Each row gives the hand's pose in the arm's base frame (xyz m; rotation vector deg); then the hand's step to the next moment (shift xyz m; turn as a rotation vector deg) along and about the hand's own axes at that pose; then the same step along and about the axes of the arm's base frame.
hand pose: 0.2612 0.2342 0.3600 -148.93 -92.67 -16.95
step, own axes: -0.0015 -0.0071 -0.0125 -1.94 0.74 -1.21
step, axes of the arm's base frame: -0.0086 -0.0001 0.0116 -0.33 -2.23 0.84
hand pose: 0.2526 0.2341 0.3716 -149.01 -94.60 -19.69
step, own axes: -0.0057 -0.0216 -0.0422 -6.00 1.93 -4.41
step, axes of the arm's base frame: -0.0286 -0.0022 0.0381 -1.44 -6.84 3.21
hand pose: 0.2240 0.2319 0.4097 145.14 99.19 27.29
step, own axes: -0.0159 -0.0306 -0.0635 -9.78 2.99 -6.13
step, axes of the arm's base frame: -0.0501 -0.0120 0.0507 -2.20 -10.94 4.19
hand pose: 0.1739 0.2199 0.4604 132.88 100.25 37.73
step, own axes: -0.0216 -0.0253 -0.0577 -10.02 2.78 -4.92
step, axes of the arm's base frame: -0.0520 -0.0204 0.0363 -1.90 -10.95 2.97
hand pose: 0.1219 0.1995 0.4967 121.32 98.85 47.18
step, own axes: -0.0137 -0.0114 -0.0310 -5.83 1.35 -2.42
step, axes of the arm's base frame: -0.0291 -0.0145 0.0150 -1.06 -6.25 1.23
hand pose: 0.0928 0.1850 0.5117 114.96 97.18 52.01
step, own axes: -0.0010 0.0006 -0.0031 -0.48 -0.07 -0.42
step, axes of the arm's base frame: -0.0017 -0.0015 0.0024 -0.37 -0.50 0.15
